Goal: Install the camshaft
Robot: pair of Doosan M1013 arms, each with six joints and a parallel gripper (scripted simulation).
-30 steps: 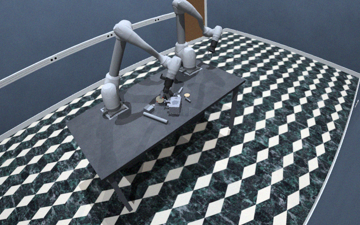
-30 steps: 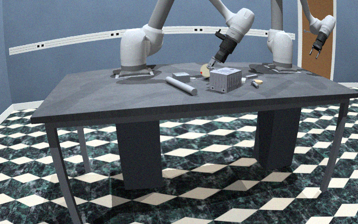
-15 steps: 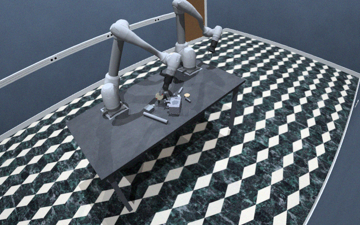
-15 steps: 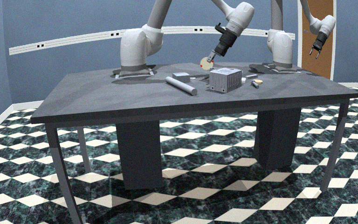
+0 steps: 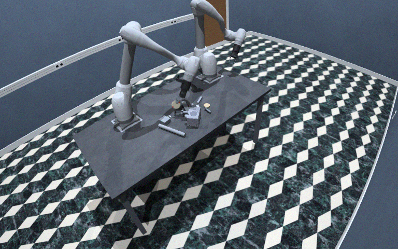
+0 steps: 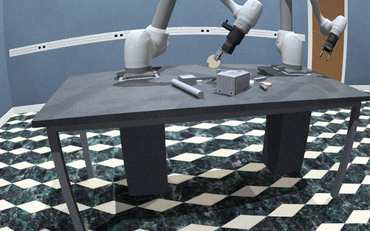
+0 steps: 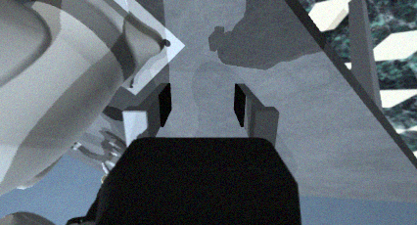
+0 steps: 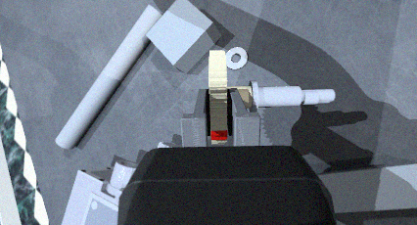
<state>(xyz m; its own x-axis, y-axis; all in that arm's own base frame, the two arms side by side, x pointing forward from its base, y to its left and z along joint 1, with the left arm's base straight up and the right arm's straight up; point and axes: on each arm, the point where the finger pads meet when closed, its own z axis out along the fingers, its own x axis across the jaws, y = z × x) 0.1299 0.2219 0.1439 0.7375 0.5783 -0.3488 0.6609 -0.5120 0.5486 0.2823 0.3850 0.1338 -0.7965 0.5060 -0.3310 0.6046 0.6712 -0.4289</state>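
Right now my right hand is 70 mm short of the small crank gear, 20 mm to the left of it and 70 mm above it. Also, from my right hand: grey block (160 mm to the right, 120 mm below); washer (30 mm behind, 90 mm to the right, 130 mm below); small pin (150 mm ahead, 190 mm to the left, 120 mm below).
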